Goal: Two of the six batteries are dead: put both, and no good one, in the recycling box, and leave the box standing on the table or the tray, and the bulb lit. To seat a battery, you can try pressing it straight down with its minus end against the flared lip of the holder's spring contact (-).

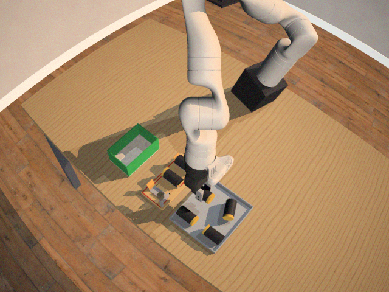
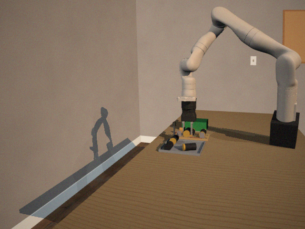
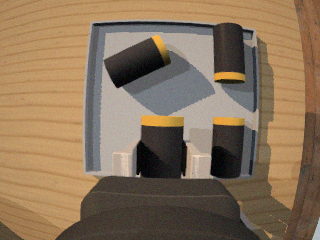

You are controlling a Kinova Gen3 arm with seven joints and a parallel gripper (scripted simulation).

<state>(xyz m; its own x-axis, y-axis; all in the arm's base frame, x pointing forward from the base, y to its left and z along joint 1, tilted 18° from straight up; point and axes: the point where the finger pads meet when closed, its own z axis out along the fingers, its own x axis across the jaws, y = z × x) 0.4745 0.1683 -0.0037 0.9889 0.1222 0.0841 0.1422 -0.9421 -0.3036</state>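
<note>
My gripper is now 70 mm above the grey tray and 50 mm to the right of it. Round my hand: green recycling box 280 mm to the right, 60 mm below, 50 mm ahead.
</note>
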